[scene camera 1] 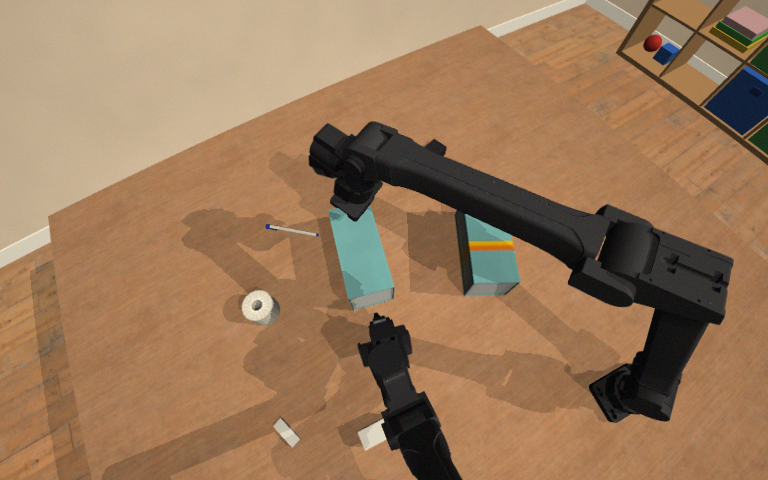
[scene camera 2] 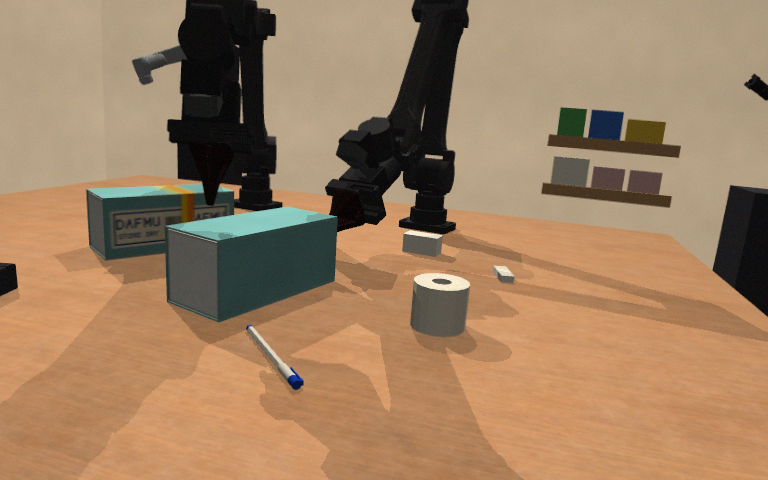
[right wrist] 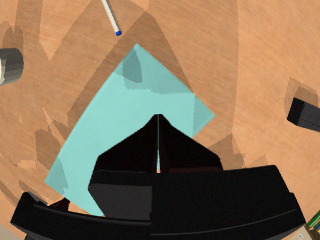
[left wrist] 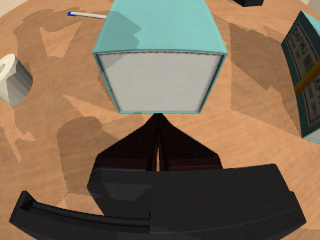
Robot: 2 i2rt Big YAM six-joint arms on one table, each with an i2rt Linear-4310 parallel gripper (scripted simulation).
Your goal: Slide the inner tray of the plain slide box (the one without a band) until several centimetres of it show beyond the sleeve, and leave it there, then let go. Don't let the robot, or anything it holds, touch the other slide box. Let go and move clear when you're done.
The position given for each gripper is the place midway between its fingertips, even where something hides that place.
In view: the left gripper (scene camera 2: 326, 231), the right gripper (scene camera 2: 209, 205) and a blue-capped pen (scene camera 2: 295, 381).
The left gripper also shows in the left wrist view (left wrist: 158, 120). The right gripper shows as well in scene camera 1 (scene camera 1: 352, 209) and in the right wrist view (right wrist: 158, 121).
